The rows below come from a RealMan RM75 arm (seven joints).
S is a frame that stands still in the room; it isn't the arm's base.
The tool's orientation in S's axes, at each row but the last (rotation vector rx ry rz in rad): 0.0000, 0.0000, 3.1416; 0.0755, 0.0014, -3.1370; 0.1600, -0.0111, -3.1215; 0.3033, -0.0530, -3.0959; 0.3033, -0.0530, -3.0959; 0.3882, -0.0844, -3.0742; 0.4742, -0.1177, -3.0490; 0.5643, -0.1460, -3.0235; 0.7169, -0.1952, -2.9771
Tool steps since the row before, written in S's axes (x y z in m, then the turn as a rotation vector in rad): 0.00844, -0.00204, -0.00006, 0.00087, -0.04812, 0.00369; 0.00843, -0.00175, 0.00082, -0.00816, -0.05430, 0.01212; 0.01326, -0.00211, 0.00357, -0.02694, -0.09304, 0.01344; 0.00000, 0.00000, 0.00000, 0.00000, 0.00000, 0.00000; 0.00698, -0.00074, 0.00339, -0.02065, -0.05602, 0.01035; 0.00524, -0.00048, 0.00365, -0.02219, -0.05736, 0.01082; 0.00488, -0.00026, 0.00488, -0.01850, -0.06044, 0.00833; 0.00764, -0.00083, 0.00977, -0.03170, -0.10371, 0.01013; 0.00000, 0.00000, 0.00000, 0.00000, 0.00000, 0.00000
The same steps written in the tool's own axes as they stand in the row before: -0.00844, 0.00204, -0.00006, -0.00087, 0.04812, 0.00369; -0.00845, 0.00178, 0.00042, 0.00777, 0.05426, 0.01255; -0.01352, 0.00234, 0.00218, 0.02694, 0.09271, 0.01554; 0.00000, 0.00000, 0.00000, 0.00000, 0.00000, 0.00000; -0.00748, 0.00105, 0.00194, 0.02013, 0.05579, 0.01243; -0.00595, 0.00088, 0.00220, 0.02157, 0.05710, 0.01320; -0.00610, 0.00087, 0.00313, 0.01900, 0.06011, 0.00951; -0.01053, 0.00218, 0.00623, 0.03405, 0.10271, 0.01243; 0.00000, 0.00000, 0.00000, 0.00000, 0.00000, 0.00000
